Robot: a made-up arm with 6 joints.
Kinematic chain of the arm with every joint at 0, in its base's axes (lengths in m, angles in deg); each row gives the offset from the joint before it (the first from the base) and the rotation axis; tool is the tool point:
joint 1: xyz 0 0 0.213 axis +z
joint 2: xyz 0 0 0 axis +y
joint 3: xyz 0 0 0.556 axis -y
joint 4: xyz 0 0 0 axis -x
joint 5: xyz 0.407 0 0 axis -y
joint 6: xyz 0 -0.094 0 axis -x
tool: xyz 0 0 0
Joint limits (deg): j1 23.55..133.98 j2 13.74..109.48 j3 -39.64..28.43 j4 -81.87..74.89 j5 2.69..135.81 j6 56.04..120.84
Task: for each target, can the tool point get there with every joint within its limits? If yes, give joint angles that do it. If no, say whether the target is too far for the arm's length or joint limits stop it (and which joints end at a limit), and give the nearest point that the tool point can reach.
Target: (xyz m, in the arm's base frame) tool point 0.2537 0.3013 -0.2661
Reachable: yes | joints 60.42 100.35 -4.02 -40.10 60.61 113.16
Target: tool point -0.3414 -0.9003 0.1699
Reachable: no: joint limits stop it (at a limit: joint 1, joint 2, joint 3) | nearest point 0.1537 -0.0031 -0.1224 | short by 1.066 m
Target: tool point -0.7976 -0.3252 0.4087
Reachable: no: joint limits stop it (at a limit: joint 1, joint 2, joint 4) | nearest point -0.2209 0.2481 0.3865 | short by 0.813 m
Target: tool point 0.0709 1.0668 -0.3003
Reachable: no: too far | nearest point 0.0531 0.7984 -0.1712 | short by 0.298 m
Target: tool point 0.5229 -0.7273 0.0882
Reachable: no: joint limits stop it (at a limit: joint 1, joint 3) | nearest point 0.3503 0.0528 -0.0132 | short by 0.805 m
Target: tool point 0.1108 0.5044 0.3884
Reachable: yes | joints 87.34 27.19 -19.29 -21.83 72.59 92.05
